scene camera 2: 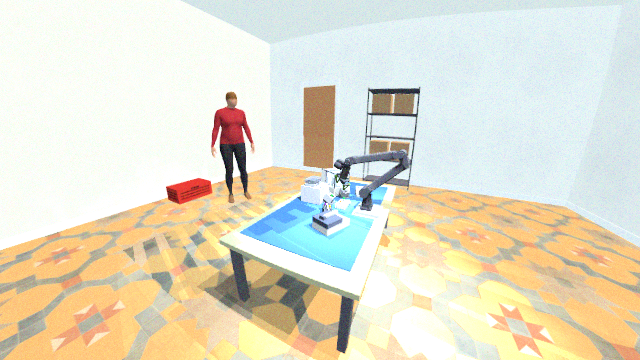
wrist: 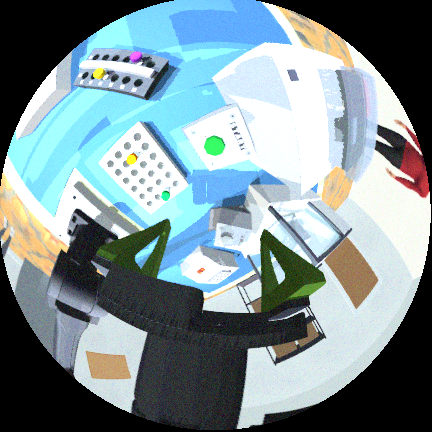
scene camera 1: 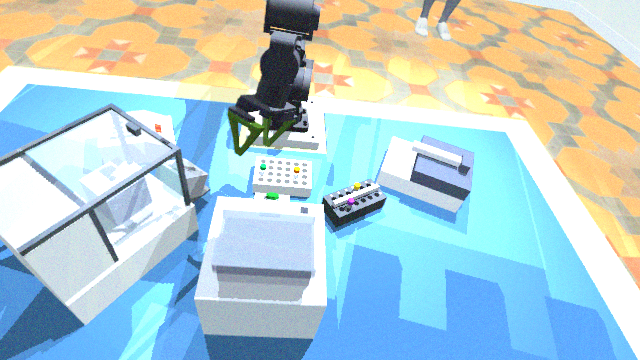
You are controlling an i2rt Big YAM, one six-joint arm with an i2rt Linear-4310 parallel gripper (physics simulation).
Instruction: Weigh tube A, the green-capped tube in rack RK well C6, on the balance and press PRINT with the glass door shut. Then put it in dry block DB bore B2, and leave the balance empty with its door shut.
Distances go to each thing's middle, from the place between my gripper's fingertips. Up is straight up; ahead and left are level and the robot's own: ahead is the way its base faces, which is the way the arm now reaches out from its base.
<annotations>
I see my gripper 10 cm short of the white box with green button (wrist: 220, 137), 4 cm to the right of it and 10 cm above it. Also, from my hand: white box with grey lid (scene camera 1: 263, 274) 21 cm ahead, 3 cm to the left, 4 cm below; glass-box balance (scene camera 1: 99, 202) 13 cm ahead, 25 cm to the right, 3 cm below.
</annotations>
